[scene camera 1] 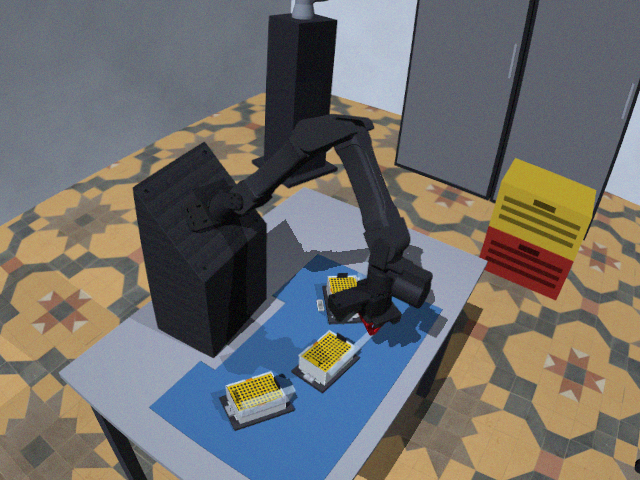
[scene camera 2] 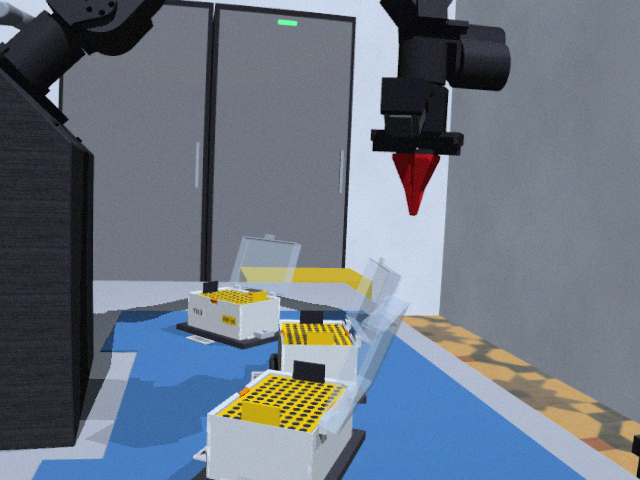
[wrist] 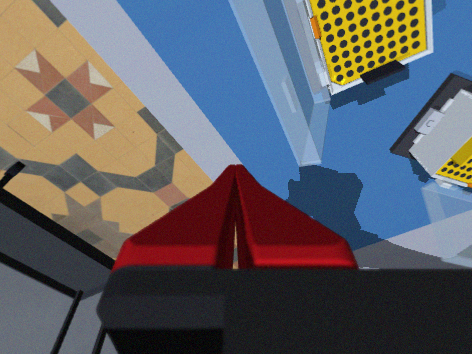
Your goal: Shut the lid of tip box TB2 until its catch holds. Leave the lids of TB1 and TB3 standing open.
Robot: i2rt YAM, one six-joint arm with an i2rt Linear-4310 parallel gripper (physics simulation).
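Where they show: gripper, fingertip midpoint: [scene camera 1: 372,334] [scene camera 2: 413,215] [wrist: 235,176]; arm's base, origin of the base link: [scene camera 1: 216,210] [scene camera 2: 14,78].
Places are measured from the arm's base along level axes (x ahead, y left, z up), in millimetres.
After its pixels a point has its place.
TB2 [scene camera 1: 328,355] {y 94, x 342, z -284 mm} [scene camera 2: 318,360] [wrist: 371,42] {y 132, x 327, z -285 mm}, a white box with a yellow perforated rack, stands between the other two. Its clear lid [scene camera 2: 381,281] {y 126, x 409, z -219 mm} [wrist: 295,107] {y 122, x 406, z -189 mm} stands open, tilted up and outward. TB1 [scene camera 1: 255,393] [scene camera 2: 258,448] has its lid [scene camera 2: 385,341] {y -156, x 404, z -219 mm} open. TB3 [scene camera 1: 340,283] [scene camera 2: 258,317] {y 257, x 233, z -305 mm} [wrist: 447,130] {y 259, x 234, z -309 mm} has its lid [scene camera 2: 268,260] {y 358, x 229, z -231 mm} [wrist: 445,212] {y 331, x 253, z -255 mm} open; the arm partly hides this box in scene camera 1. My red-fingered gripper [scene camera 1: 371,332] {y 120, x 443, z -135 mm} [scene camera 2: 413,213] {y 120, x 443, z -135 mm} [wrist: 235,176] {y 120, x 443, z -135 mm} is shut and empty, well above the mat, past TB2's lid and towards TB3's end, touching no lid.
The boxes stand on a blue mat [scene camera 1: 188,405] {y -261, x 234, z -341 mm} [scene camera 2: 444,423] {y -10, x 477, z -342 mm} [wrist: 215,90] {y 158, x 472, z -342 mm} on a grey table [scene camera 1: 336,222] {y 568, x -143, z -345 mm}. The dark arm pedestal [scene camera 1: 178,284] {y -155, x 59, z -122 mm} [scene camera 2: 38,310] {y -133, x 112, z -219 mm} rises behind the boxes. A yellow and red drawer unit [scene camera 1: 540,235] stands on the floor beyond the table.
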